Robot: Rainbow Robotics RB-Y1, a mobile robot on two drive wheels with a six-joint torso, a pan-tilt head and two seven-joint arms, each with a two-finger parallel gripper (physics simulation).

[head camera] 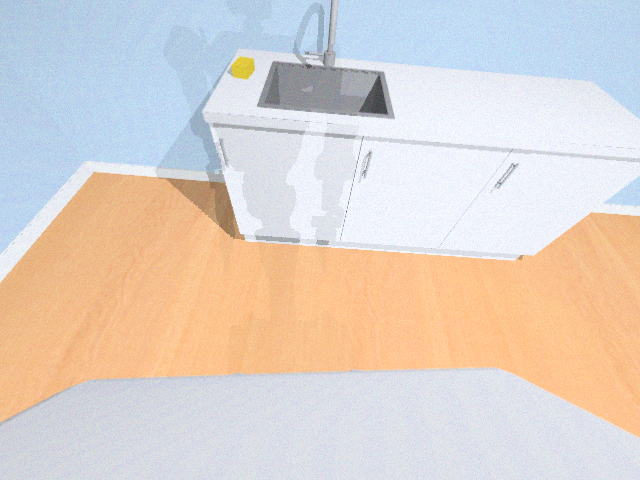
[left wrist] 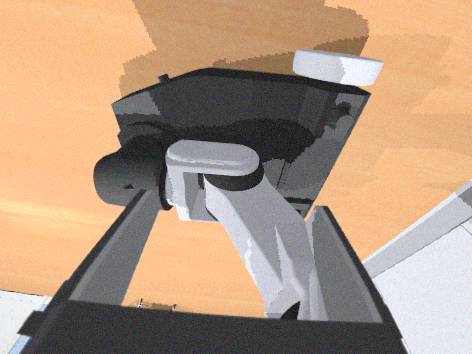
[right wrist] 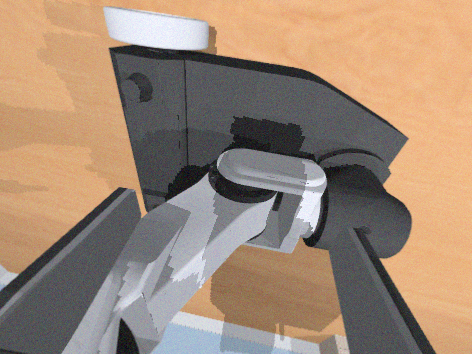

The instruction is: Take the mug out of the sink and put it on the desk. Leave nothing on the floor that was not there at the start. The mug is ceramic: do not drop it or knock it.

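Places are measured from the robot's base along level axes (x back, y right, z up), in millimetres.
Pixels of known places: left gripper, fingertip midpoint: (left wrist: 234,207); right gripper, fingertip midpoint: (right wrist: 235,220).
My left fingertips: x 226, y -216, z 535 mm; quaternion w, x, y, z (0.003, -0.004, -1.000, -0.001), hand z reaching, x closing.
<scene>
Behind a point stands the place of what it marks.
The sink (head camera: 330,98) {x -1244, y 153, z 778 mm} is a grey rectangular basin set in the left part of the white counter, ahead of me in the head view. A small pale patch shows inside it; I cannot tell whether that is the mug or light on the basin. The mug cannot be made out clearly, and the desk does not show in a way I can identify. My left gripper (left wrist: 234,207) {x 226, y -216, z 535 mm} is open and empty, with its fingers wide apart. My right gripper (right wrist: 235,220) {x 226, y 219, z 535 mm} is open and empty too. Both are low beside my own base, away from the sink.
A yellow block (head camera: 242,67) {x -1096, y -239, z 955 mm} stands on the white counter (head camera: 480,111) {x -920, y 746, z 911 mm}, left of the sink. A tall grey faucet (head camera: 329,57) {x -1273, y 133, z 949 mm} rises behind the basin. Cabinet doors with metal handles face me. Wooden floor (head camera: 330,310) {x -425, y 181, z 1 mm} lies between me and the cabinets. Blue walls stand behind and left.
</scene>
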